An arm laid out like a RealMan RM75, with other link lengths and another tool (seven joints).
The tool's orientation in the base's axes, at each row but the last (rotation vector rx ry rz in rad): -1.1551 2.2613 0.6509; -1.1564 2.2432 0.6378; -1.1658 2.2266 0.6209; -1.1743 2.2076 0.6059; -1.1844 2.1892 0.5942; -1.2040 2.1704 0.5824; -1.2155 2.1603 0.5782; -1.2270 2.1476 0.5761
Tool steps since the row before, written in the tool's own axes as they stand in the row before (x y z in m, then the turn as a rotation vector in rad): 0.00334 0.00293 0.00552 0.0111 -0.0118 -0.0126; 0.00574 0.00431 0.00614 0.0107 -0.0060 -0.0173; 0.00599 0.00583 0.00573 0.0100 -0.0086 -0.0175; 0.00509 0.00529 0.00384 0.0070 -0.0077 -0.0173; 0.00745 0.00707 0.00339 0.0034 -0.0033 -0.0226; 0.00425 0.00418 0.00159 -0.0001 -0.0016 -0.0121; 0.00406 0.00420 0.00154 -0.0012 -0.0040 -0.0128; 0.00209 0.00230 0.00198 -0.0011 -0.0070 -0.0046
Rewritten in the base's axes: -0.00289 0.00299 -0.00574 0.0014 -0.0205 0.0003; -0.00496 0.00269 -0.00757 -0.0044 -0.0201 0.0050; -0.00632 0.00302 -0.00732 -0.0019 -0.0212 0.0053; -0.00581 0.00207 -0.00553 -0.0012 -0.0188 0.0072; -0.00841 0.00123 -0.00669 -0.0049 -0.0177 0.0140; -0.00496 0.00048 -0.00364 -0.0019 -0.0082 0.0088; -0.00489 0.00052 -0.00352 0.0004 -0.0092 0.0099; -0.00229 0.00105 -0.00269 0.0053 -0.0056 0.0036
